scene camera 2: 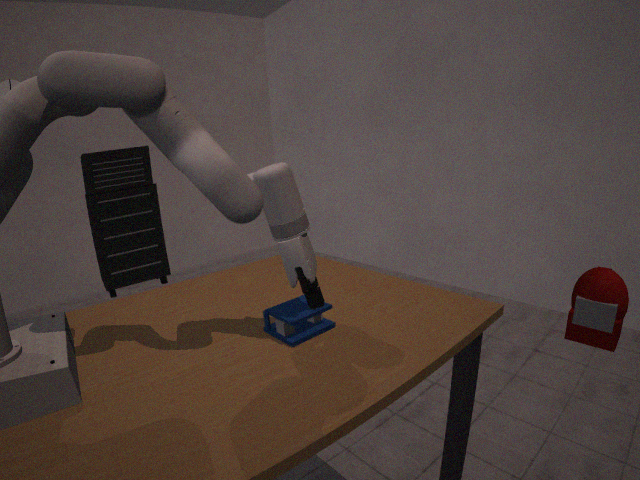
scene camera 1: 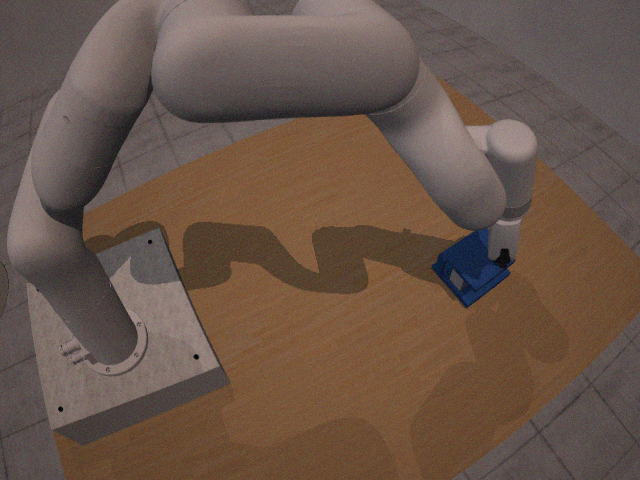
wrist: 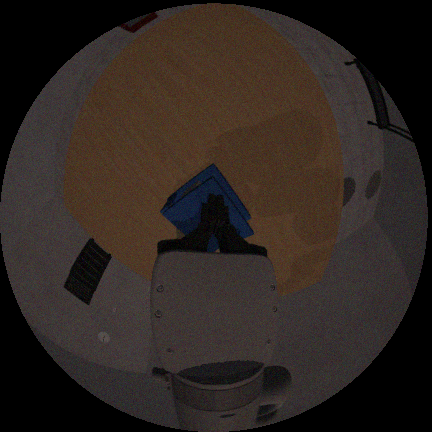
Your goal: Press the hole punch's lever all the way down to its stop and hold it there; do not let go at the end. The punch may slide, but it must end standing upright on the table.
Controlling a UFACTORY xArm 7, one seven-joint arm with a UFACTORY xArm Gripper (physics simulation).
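Places are measured from the arm's base along level axes (x ahead, y left, z up), in metres.
Where they show: gripper, fingertip midpoint: [scene camera 2: 317, 305] [scene camera 1: 501, 259] [wrist: 213, 201]; arm's base at its link origin: [scene camera 1: 113, 341].
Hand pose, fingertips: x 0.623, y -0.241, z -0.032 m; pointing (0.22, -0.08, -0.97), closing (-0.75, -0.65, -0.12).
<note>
Things, the pixels of their top centre, and the offset from my fingertips. "pt": a spot on its surface instead. Level surfaces: height alone.
- blue hole punch at its top centre: [wrist: 206, 225] [scene camera 1: 478, 254] [scene camera 2: 296, 306] dz -0.003, dx -0.026, dy +0.037 m
- base plate at a spot on its surface: [scene camera 1: 469, 298] pt dz -0.047, dx -0.077, dy -0.003 m
- wooden table at its surface level: dz -0.059 m
The blue hole punch [scene camera 1: 460, 255] [scene camera 2: 287, 308] [wrist: 184, 214] stands upright on the table. Its lever is the broad top plate, above the base plate [scene camera 2: 315, 333] [scene camera 1: 469, 298]. In the scene camera 2 view a gap with grey metal parts shows between them. My gripper [scene camera 1: 503, 259] [scene camera 2: 315, 303] [wrist: 213, 201] is shut and empty, pointing down and slightly tilted. Its black fingertips appear to touch the top of the lever near its free end. I cannot tell whether the lever is at its stop. The fingers hide part of the lever in the wrist view.
The wooden table [scene camera 1: 289, 351] [scene camera 2: 170, 382] [wrist: 150, 110] has its near right edge beyond the punch. The arm's grey base box [scene camera 1: 170, 330] [scene camera 2: 41, 387] stands on the left. A black slatted rack [scene camera 2: 159, 227] and a red object [scene camera 2: 599, 284] stand away from the table.
</note>
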